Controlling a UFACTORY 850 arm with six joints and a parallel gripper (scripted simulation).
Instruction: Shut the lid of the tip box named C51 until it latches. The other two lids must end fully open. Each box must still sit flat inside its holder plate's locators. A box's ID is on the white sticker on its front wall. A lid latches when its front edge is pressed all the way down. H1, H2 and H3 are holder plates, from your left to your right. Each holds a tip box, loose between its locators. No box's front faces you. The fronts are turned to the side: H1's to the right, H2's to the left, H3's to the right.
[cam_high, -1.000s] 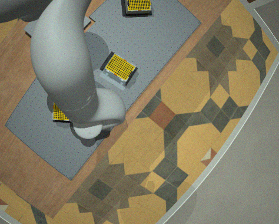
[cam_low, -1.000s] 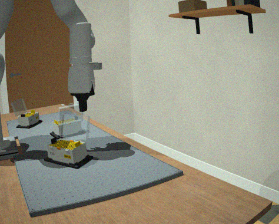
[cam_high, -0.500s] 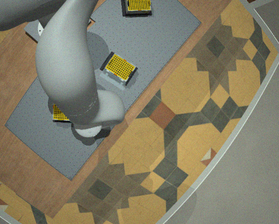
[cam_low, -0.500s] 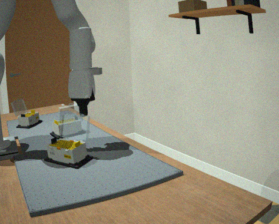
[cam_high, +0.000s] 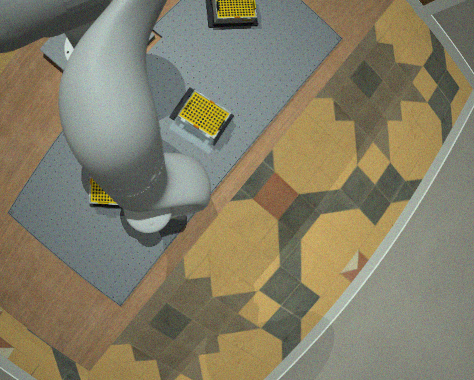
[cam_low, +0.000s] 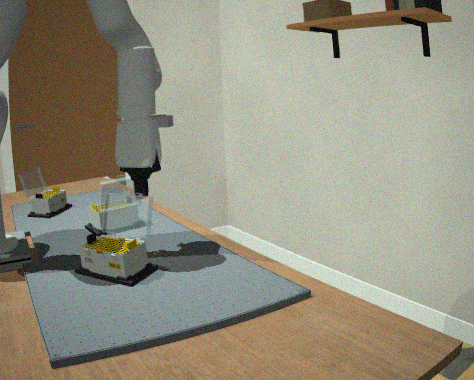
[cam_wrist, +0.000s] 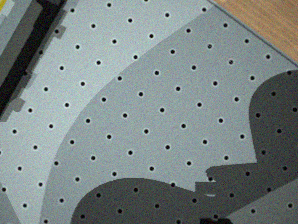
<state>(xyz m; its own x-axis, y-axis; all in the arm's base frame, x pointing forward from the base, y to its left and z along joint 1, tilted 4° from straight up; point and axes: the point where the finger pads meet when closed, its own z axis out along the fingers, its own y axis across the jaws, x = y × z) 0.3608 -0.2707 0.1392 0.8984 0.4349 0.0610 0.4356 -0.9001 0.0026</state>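
Now: hand 60 mm past the clear lid, 30 mm to the left of it and 40 mm above it.
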